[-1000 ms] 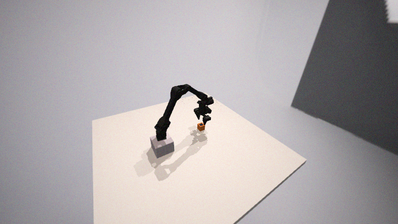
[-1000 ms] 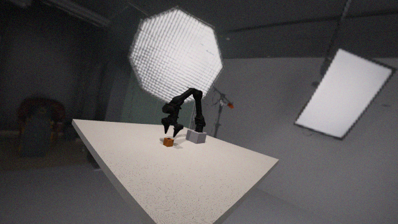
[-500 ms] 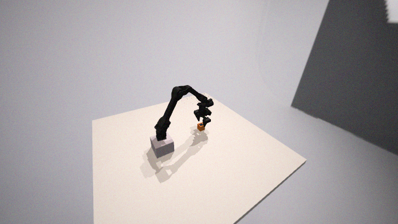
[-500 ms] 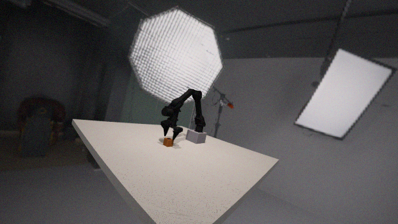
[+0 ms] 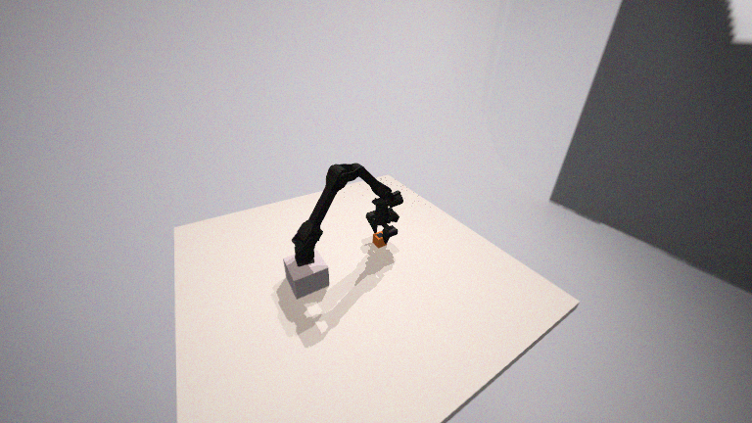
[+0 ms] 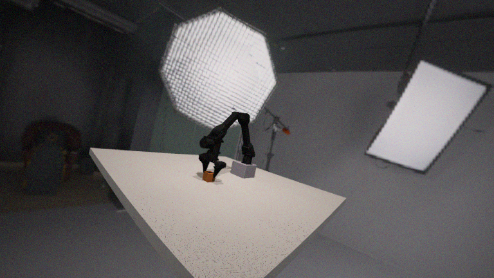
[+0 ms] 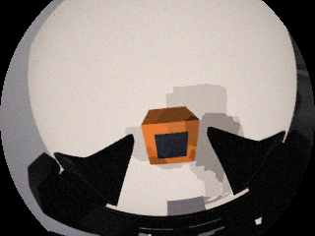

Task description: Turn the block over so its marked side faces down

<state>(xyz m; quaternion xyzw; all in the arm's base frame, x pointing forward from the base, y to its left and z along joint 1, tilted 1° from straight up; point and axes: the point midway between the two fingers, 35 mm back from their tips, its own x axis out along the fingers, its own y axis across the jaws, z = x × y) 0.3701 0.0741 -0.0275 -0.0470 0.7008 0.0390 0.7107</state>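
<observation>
Right now the orange block is right at my gripper tip.
</observation>
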